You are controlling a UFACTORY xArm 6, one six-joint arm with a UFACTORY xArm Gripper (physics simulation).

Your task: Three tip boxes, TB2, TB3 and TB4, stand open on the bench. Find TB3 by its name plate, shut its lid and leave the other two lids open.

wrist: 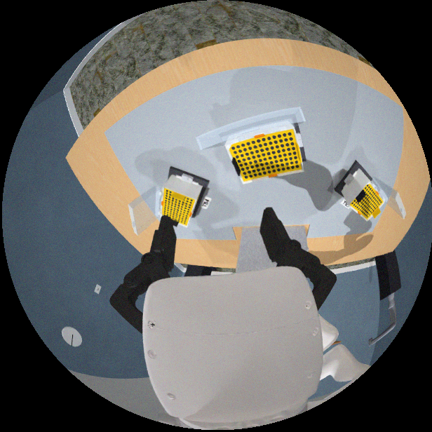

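Three tip boxes with yellow, dark-holed racks stand open. The middle box [267,154] is largest in view; its clear lid [250,127] stands open behind it, and its name plate does not show. The left box [180,202] has its lid [141,212] open to the left; the lettering on its name plate [206,202] is too small to read surely. The right box [366,200] has its lid [396,201] open to the right; its name plate [345,203] is partly readable, starting "TB". My gripper [217,222] is open and empty, its left fingertip overlapping the left box's near edge in view.
The boxes stand on a grey-blue mat [170,120] on the wooden bench [87,150]. A grey block [252,250] shows at the bench's near edge, between the fingers and partly behind the right one. White arm-like parts [345,362] show at the lower right.
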